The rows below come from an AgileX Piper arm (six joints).
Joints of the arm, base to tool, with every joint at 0 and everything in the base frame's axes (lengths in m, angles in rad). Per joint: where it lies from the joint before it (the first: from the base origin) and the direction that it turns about. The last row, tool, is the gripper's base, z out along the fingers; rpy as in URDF.
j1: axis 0 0 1 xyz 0 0 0.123
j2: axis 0 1 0 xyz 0 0 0
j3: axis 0 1 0 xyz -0.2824 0 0.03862
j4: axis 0.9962 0 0.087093 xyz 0.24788 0 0.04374
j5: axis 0 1 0 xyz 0 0 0
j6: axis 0.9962 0 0.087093 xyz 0.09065 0 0.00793
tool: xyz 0 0 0 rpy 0 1.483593 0
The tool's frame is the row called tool.
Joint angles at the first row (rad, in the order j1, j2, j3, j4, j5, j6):
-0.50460 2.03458 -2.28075 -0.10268 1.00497 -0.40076
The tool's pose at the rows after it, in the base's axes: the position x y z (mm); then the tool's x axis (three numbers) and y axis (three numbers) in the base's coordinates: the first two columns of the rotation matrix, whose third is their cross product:
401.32, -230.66, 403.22, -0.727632, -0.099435, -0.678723, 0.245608, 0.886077, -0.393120
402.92, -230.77, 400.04, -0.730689, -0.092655, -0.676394, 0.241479, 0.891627, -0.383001
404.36, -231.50, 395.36, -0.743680, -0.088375, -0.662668, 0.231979, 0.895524, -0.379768
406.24, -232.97, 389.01, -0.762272, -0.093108, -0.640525, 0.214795, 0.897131, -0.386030
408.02, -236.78, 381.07, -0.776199, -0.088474, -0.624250, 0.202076, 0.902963, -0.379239
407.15, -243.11, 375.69, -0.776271, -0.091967, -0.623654, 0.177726, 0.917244, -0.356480
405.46, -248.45, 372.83, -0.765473, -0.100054, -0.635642, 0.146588, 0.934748, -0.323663
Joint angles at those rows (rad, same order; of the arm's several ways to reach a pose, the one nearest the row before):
-0.50461 2.03833 -2.28080 -0.10289 1.00421 -0.40077
-0.50461 2.04436 -2.28076 -0.09377 1.00857 -0.40077
-0.50460 2.05342 -2.28244 -0.09232 1.02241 -0.40543
-0.50459 2.06513 -2.28240 -0.09645 1.03555 -0.41922
-0.51147 2.08051 -2.28240 -0.08609 1.04517 -0.43285
-0.53324 2.09088 -2.28240 -0.03036 1.04863 -0.47864
-0.55787 2.09673 -2.28243 0.04892 1.05091 -0.53704

